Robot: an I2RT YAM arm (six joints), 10 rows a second.
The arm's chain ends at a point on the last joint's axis. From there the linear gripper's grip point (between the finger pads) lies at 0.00 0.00 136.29 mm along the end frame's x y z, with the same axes.
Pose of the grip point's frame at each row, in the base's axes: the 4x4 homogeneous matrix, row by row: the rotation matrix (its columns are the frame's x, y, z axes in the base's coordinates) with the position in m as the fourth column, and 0 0 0 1 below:
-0.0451, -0.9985, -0.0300, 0.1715; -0.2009, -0.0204, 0.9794, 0.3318; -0.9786, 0.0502, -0.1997, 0.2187; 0, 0, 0, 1
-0.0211, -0.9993, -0.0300, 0.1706; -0.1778, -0.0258, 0.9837, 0.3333; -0.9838, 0.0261, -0.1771, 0.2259; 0, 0, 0, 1
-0.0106, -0.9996, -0.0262, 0.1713; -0.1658, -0.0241, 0.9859, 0.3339; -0.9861, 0.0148, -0.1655, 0.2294; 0, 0, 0, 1
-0.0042, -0.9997, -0.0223, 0.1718; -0.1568, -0.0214, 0.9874, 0.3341; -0.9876, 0.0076, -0.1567, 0.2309; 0, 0, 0, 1
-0.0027, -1.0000, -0.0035, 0.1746; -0.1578, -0.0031, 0.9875, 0.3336; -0.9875, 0.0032, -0.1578, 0.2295; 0, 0, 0, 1
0.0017, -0.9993, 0.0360, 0.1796; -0.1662, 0.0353, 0.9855, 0.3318; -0.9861, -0.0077, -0.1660, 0.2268; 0, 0, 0, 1
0.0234, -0.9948, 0.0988, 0.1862; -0.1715, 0.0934, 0.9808, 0.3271; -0.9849, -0.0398, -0.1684, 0.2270; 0, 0, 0, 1
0.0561, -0.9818, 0.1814, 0.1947; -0.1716, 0.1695, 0.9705, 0.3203; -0.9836, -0.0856, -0.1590, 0.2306; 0, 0, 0, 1
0.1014, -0.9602, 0.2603, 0.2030; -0.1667, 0.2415, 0.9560, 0.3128; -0.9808, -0.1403, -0.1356, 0.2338; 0, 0, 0, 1
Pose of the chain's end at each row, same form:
-0.0451, -0.9985, -0.0300, 0.1756; -0.2009, -0.0204, 0.9794, 0.1983; -0.9786, 0.0502, -0.1997, 0.2459; 0, 0, 0, 1
-0.0211, -0.9993, -0.0300, 0.1747; -0.1778, -0.0258, 0.9837, 0.1992; -0.9838, 0.0261, -0.1771, 0.2500; 0, 0, 0, 1
-0.0106, -0.9996, -0.0262, 0.1749; -0.1658, -0.0241, 0.9859, 0.1995; -0.9861, 0.0148, -0.1655, 0.2520; 0, 0, 0, 1
-0.0042, -0.9997, -0.0223, 0.1748; -0.1568, -0.0214, 0.9874, 0.1995; -0.9876, 0.0076, -0.1567, 0.2523; 0, 0, 0, 1
-0.0027, -1.0000, -0.0035, 0.1751; -0.1578, -0.0031, 0.9875, 0.1990; -0.9875, 0.0032, -0.1578, 0.2510; 0, 0, 0, 1
0.0017, -0.9993, 0.0360, 0.1747; -0.1662, 0.0353, 0.9855, 0.1975; -0.9861, -0.0077, -0.1660, 0.2494; 0, 0, 0, 1
0.0234, -0.9948, 0.0988, 0.1727; -0.1715, 0.0934, 0.9808, 0.1934; -0.9849, -0.0398, -0.1684, 0.2500; 0, 0, 0, 1
0.0561, -0.9818, 0.1814, 0.1700; -0.1716, 0.1695, 0.9705, 0.1880; -0.9836, -0.0856, -0.1590, 0.2523; 0, 0, 0, 1
0.1014, -0.9602, 0.2603, 0.1675; -0.1667, 0.2415, 0.9560, 0.1825; -0.9808, -0.1403, -0.1356, 0.2523; 0, 0, 0, 1

